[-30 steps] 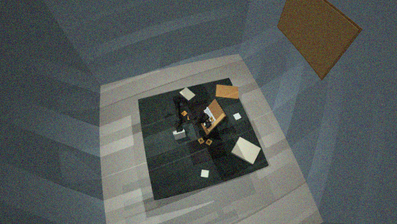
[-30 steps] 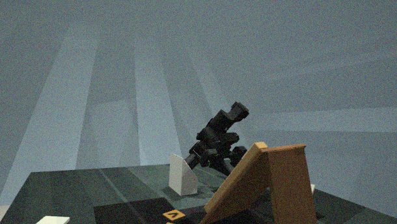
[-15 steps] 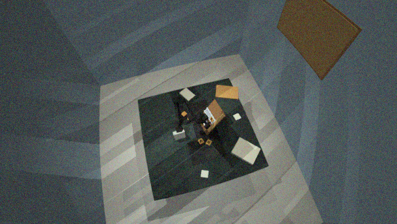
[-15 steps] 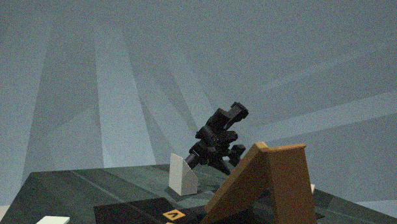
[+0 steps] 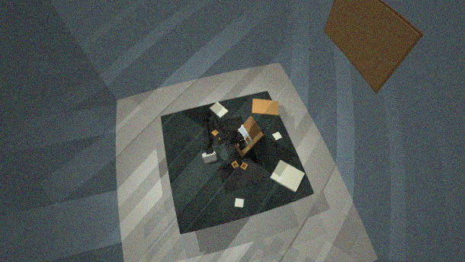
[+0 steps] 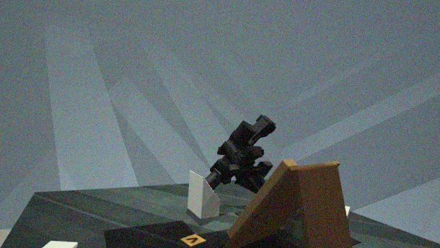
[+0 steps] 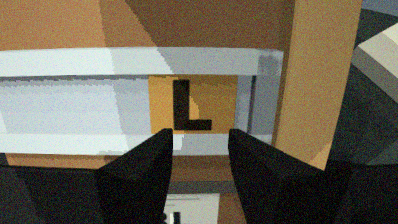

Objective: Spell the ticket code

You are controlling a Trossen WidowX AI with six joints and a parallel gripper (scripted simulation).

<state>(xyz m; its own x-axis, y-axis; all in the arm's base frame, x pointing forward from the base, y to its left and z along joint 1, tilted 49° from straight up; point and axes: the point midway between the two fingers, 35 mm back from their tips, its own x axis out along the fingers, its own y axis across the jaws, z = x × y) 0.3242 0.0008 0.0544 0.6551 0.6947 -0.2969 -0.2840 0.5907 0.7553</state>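
Now: gripper tip 3 cm short of the orange letter tile, 2 cm above it and 1 cm to the right of it. Round my gripper tip: flat orange panel 45 cm to the left, 34 cm ahead, 17 cm below; white ticket 11 cm below, 3 cm behind, 1 cm to the left; yellow letter tile 18 cm below, 16 cm to the right, 12 cm behind.
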